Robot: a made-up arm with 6 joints. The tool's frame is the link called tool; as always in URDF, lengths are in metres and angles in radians. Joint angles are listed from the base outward. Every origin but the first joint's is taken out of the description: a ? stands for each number. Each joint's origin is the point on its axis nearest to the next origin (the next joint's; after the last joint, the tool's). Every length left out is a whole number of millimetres.
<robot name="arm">
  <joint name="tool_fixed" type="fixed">
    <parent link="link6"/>
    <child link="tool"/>
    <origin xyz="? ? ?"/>
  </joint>
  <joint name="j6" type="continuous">
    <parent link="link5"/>
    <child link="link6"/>
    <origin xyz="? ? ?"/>
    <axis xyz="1 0 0"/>
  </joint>
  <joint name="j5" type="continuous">
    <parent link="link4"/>
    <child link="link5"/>
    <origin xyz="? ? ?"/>
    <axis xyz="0 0 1"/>
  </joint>
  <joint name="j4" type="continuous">
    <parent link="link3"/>
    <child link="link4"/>
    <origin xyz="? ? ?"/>
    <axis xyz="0 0 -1"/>
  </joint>
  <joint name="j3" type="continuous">
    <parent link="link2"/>
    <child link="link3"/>
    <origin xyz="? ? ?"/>
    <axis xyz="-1 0 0"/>
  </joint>
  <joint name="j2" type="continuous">
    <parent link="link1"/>
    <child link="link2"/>
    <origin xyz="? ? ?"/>
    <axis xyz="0 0 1"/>
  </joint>
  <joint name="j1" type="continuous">
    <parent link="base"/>
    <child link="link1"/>
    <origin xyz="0 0 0.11"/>
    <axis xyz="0 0 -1"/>
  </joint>
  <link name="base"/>
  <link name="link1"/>
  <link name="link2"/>
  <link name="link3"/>
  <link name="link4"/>
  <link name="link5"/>
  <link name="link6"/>
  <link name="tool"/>
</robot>
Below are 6 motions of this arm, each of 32 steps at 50 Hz.
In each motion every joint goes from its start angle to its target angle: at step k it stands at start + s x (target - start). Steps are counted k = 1, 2, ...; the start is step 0. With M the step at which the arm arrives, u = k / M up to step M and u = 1 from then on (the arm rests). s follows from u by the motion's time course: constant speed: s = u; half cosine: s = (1 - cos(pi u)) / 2; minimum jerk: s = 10 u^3 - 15 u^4 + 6 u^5.
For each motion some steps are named. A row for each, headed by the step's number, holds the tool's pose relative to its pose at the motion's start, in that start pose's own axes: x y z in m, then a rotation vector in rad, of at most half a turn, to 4 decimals.
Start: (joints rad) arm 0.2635 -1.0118 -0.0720 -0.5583 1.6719 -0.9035
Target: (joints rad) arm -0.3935 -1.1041 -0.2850 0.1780 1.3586 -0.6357
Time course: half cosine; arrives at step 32
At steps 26, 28, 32:
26: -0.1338 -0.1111 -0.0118 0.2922 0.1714 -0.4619
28: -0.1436 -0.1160 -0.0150 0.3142 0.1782 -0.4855
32: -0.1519 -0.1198 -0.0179 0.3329 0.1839 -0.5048

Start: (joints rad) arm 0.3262 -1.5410 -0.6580 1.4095 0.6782 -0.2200
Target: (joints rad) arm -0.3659 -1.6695 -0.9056 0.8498 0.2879 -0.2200
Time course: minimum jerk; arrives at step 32
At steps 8, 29, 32:
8: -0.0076 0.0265 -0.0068 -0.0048 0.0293 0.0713
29: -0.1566 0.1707 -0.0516 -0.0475 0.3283 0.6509
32: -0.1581 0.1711 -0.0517 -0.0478 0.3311 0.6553

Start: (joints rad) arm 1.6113 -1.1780 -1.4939 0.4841 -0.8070 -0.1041
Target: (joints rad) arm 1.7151 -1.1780 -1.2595 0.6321 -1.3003 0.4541
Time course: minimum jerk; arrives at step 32
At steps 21, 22, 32:
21: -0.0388 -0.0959 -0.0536 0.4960 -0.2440 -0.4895
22: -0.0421 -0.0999 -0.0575 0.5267 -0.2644 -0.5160
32: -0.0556 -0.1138 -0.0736 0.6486 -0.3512 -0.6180

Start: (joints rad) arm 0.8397 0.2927 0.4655 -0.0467 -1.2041 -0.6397
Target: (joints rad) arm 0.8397 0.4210 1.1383 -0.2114 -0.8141 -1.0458
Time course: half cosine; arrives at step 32
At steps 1, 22, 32:
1: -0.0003 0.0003 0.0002 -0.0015 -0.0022 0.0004
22: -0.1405 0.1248 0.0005 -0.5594 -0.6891 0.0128
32: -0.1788 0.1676 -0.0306 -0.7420 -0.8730 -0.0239

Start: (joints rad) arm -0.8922 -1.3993 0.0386 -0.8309 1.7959 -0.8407
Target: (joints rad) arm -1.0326 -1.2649 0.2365 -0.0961 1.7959 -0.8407
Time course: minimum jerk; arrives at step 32
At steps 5, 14, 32:
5: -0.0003 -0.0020 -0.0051 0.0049 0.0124 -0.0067
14: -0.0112 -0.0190 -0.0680 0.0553 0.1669 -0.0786
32: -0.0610 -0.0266 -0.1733 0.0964 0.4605 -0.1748

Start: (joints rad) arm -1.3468 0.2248 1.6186 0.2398 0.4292 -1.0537
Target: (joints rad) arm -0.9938 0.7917 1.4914 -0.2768 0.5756 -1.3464
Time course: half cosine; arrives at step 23
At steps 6, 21, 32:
6: -0.0329 0.0080 0.0392 -0.0349 -0.1094 0.0160
21: -0.2736 0.0599 0.1829 -0.2706 -0.6985 0.0060
32: -0.2800 0.0615 0.1845 -0.2768 -0.7120 0.0041

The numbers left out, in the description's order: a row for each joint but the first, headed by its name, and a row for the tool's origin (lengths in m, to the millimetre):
tool: 0 -0.1 0.04
j6: 0.23 0.07 0
j5: 0.06 0.22 0
j4: 0 0.02 0.08
j3: -0.17 0.1 0
j2: -0.01 -0.01 0

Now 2 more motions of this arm.
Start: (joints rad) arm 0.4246 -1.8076 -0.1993 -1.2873 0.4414 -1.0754
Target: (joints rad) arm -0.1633 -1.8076 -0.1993 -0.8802 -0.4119 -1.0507
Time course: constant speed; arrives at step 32
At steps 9, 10, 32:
9: -0.0263 -0.0227 -0.0159 0.0397 0.1692 -0.0915
10: -0.0300 -0.0252 -0.0181 0.0441 0.1883 -0.1011
32: -0.1429 -0.0733 -0.0826 0.1280 0.6226 -0.2855

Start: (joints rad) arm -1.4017 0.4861 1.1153 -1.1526 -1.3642 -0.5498
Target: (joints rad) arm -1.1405 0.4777 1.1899 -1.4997 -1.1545 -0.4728
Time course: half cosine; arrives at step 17
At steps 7, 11, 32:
7: 0.0109 0.0256 0.0225 -0.0088 -0.0086 0.1812
11: 0.0190 0.0493 0.0428 -0.0008 -0.0059 0.3661
32: 0.0237 0.0655 0.0576 0.0173 0.0031 0.5110

